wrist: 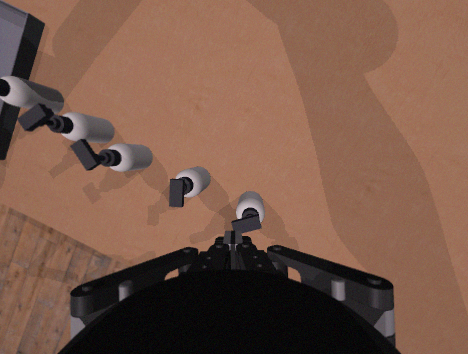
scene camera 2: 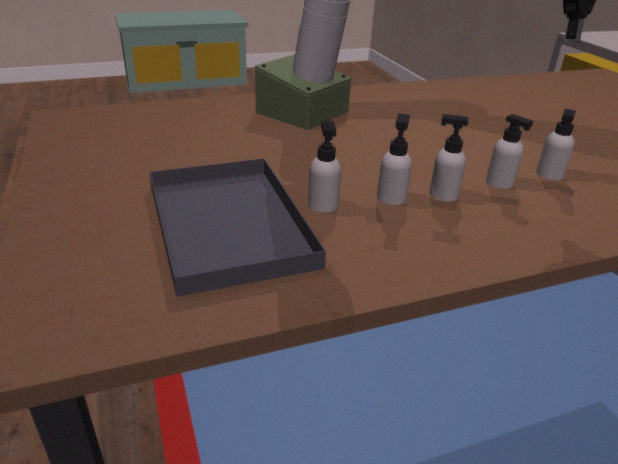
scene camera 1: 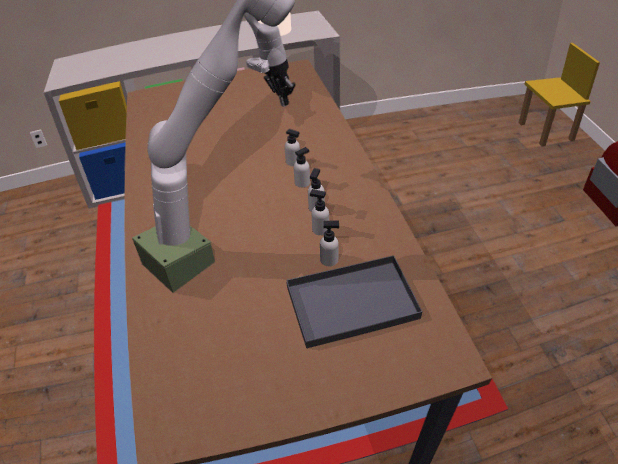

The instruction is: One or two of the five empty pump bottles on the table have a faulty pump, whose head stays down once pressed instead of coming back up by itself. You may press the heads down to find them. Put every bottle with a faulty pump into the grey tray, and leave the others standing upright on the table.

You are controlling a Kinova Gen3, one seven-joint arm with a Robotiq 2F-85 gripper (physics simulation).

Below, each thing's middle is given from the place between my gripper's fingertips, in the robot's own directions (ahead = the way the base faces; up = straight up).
Labels:
I see the grey tray (scene camera 2: pixel 228 224) 30 mm behind my hand, 600 mm to the right of it and 230 mm below it.

